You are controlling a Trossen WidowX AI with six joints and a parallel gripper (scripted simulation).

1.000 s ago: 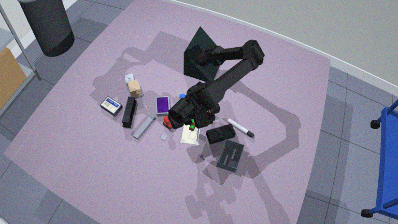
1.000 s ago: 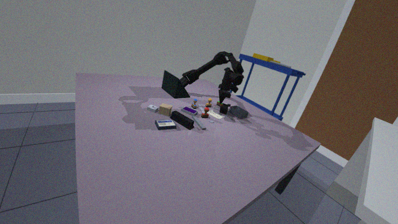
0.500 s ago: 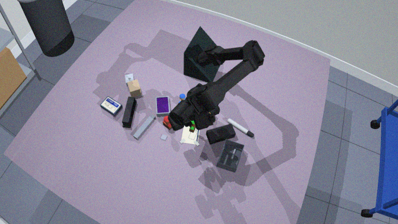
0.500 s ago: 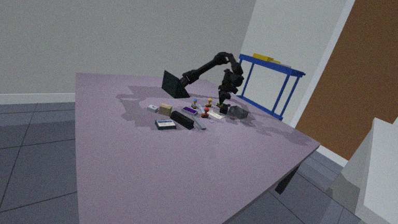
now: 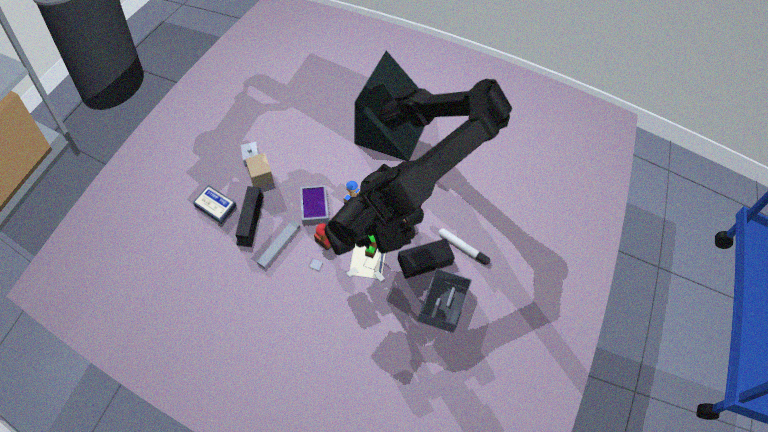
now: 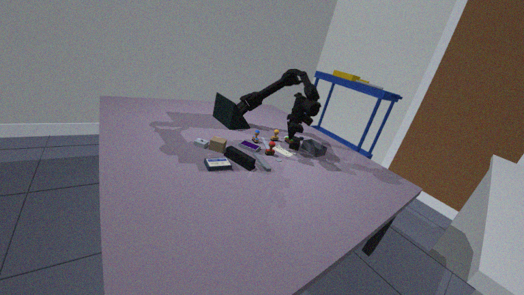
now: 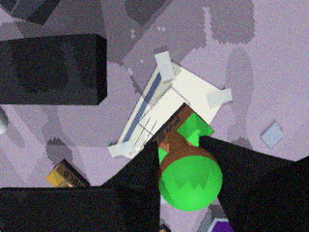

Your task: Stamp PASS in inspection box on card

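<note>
Right now the white card is 1 cm behind my gripper tip, 1 cm to the right of it and 7 cm below it. Round my gripper tip: yellow stamp (12 cm behind, 4 cm to the left, 5 cm below); red stamp (1 cm behind, 11 cm to the right, 5 cm below); green-knobbed stamp (right at my gripper tip).
</note>
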